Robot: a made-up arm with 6 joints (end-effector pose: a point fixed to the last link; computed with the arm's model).
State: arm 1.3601 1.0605 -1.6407 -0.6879 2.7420 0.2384
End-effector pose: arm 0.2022 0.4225 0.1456 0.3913 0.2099 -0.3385 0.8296
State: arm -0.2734 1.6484 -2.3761 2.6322 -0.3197 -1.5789
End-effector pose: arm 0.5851 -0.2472 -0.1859 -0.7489 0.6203 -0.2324 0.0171
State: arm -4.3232 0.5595 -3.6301 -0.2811 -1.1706 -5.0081
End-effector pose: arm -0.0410 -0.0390 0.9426 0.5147 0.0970 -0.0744 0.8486
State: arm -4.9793 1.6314 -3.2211 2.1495 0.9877 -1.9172
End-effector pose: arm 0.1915 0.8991 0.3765 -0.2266 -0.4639 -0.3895 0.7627
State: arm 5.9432 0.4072 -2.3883 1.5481 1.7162 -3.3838
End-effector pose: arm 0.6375 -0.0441 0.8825 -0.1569 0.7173 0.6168 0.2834
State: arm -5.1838 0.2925 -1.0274 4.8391 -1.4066 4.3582
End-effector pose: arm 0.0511 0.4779 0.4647 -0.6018 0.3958 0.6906 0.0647
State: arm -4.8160 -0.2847 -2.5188 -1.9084 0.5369 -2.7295
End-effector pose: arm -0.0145 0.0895 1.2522 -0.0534 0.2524 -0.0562 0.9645
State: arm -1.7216 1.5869 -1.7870 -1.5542 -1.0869 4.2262
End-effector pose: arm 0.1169 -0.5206 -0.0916 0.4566 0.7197 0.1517 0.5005
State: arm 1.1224 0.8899 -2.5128 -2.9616 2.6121 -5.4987
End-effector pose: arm 0.2966 0.5409 0.7705 0.1650 -0.4971 0.6690 0.5273
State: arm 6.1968 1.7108 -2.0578 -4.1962 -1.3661 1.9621
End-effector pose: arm 0.4174 -0.1903 -0.0854 0.4732 0.6737 -0.5648 0.0572
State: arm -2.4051 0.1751 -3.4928 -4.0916 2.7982 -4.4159
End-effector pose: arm 0.1800 -0.0198 0.9001 -0.5115 0.8480 -0.1330 0.0404
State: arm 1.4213 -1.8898 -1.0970 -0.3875 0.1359 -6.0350
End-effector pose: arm -0.1007 -0.4163 0.8749 -0.1174 -0.0802 -0.7945 0.5903
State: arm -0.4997 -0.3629 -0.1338 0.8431 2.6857 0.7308
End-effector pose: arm 0.1257 0.0823 0.3579 -0.3465 0.2346 0.8527 0.3129
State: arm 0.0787 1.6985 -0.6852 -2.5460 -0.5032 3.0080
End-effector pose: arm -0.1289 0.0918 0.0103 0.7203 -0.2088 -0.6592 0.0560
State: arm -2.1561 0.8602 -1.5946 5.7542 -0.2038 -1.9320
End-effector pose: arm -0.3865 -0.7205 0.2420 0.8838 0.1544 -0.2599 0.3572
